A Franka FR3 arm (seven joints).
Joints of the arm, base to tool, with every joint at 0 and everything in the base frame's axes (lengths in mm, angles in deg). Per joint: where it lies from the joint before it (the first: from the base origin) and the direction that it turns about. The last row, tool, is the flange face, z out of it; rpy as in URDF.
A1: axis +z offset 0 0 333
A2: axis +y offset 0 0 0
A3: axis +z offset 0 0 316
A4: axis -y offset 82.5 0 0
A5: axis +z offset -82.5 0 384
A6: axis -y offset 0 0 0
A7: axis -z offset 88 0 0
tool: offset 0 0 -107 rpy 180 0 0
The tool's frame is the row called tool.
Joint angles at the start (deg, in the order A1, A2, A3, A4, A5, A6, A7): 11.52 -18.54 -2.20 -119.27 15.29 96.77 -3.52
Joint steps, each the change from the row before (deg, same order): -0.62 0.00 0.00 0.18 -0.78 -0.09 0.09; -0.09 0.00 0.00 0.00 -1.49 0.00 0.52; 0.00 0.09 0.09 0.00 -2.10 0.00 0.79; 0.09 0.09 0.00 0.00 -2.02 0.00 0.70; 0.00 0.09 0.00 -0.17 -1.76 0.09 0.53; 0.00 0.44 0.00 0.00 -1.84 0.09 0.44; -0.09 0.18 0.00 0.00 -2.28 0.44 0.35; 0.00 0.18 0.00 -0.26 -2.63 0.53 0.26; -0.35 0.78 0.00 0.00 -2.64 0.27 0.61
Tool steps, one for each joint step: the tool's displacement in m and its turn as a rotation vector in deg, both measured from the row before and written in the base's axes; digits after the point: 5 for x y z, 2 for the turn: 0.00128 -0.00599 0.00102 -0.75 -0.19 -0.54; 0.00040 -0.00310 -0.00061 -1.50 -0.10 -0.32; 0.00059 -0.00258 -0.00147 -2.16 -0.07 -0.30; 0.00062 -0.00254 -0.00132 -2.04 -0.10 -0.22; 0.00059 -0.00285 -0.00243 -1.79 -0.03 -0.20; 0.00224 -0.00270 -0.00372 -1.89 0.11 -0.09; 0.00218 -0.00425 -0.00113 -2.21 -0.58 -0.02; 0.00184 -0.00409 -0.00301 -2.56 -0.48 0.26; 0.00440 -0.00643 -0.00584 -2.70 0.10 -0.39
